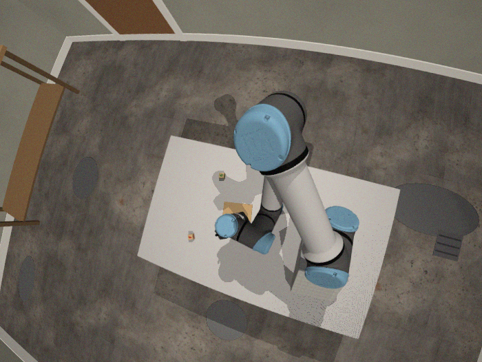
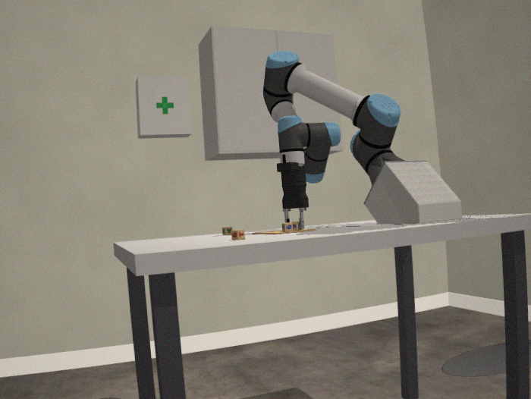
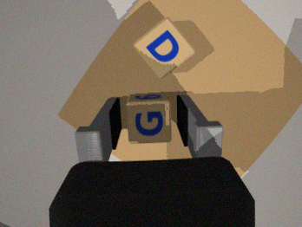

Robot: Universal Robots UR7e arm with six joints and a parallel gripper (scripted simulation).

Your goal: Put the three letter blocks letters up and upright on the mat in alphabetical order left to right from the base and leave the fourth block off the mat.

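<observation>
Right now my hand is 3 cm short of the tan mat, 2 cm to the left of it and 2 cm above it. Round my hand: red-marked block: 25 cm ahead, 10 cm to the left, 1 cm below.
</observation>
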